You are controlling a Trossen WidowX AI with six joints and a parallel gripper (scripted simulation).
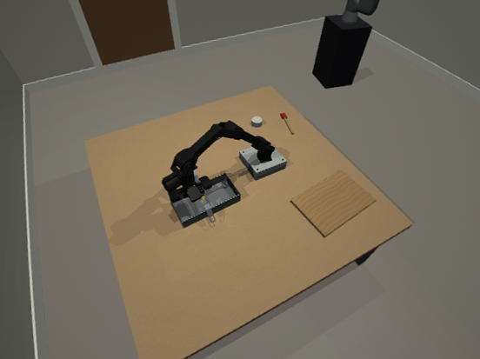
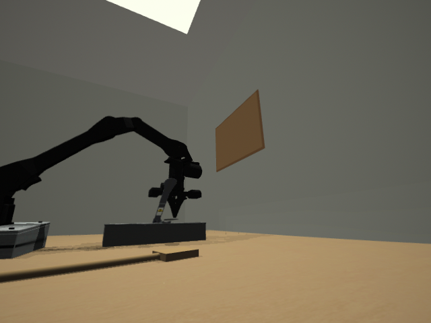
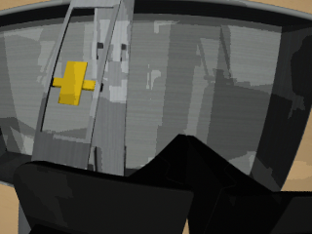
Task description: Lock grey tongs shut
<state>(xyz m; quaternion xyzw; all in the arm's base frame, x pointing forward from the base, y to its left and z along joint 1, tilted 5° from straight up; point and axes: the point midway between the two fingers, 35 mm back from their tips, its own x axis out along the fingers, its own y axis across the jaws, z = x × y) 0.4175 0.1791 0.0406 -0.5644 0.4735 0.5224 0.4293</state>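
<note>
My gripper tip is now 60 mm past the roasting tin, 50 mm above it and 20 mm to the left of it. From my gripper tip the other things lie so: small white cylinder (510 mm to the right, 490 mm behind, 60 mm below); wooden board (670 mm behind, 150 mm to the left, 70 mm below); red-tipped brush (680 mm behind, 490 mm to the right, 70 mm below).
</note>
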